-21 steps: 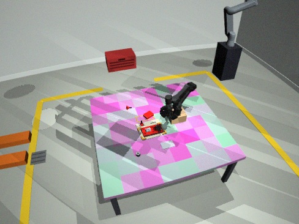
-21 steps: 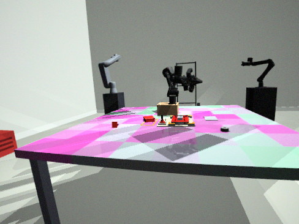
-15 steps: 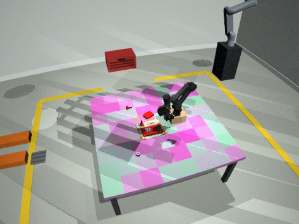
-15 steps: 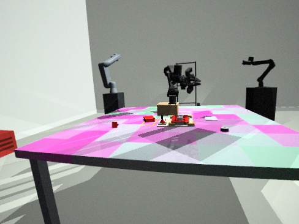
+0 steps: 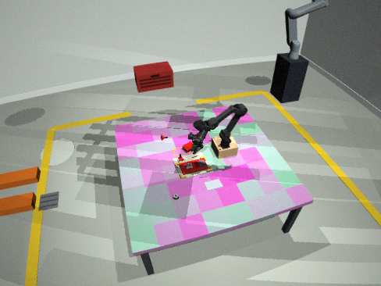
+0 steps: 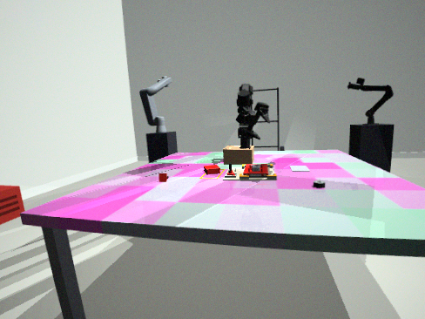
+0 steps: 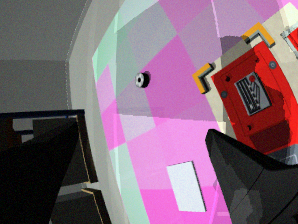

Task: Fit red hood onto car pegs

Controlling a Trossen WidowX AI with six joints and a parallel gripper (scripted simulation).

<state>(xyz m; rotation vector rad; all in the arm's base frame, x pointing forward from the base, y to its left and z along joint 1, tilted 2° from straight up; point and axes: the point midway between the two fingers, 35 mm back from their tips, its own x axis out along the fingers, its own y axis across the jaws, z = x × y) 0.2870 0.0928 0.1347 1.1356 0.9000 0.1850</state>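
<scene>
My gripper tip is now 27 cm to the left of the red hood, 18 cm above it and 5 cm past it. From my gripper tip the other things lie so: white plate 20 cm below, 17 cm to the left, 11 cm behind; then dark ring 20 cm to the left, 19 cm below, 18 cm ahead.
</scene>
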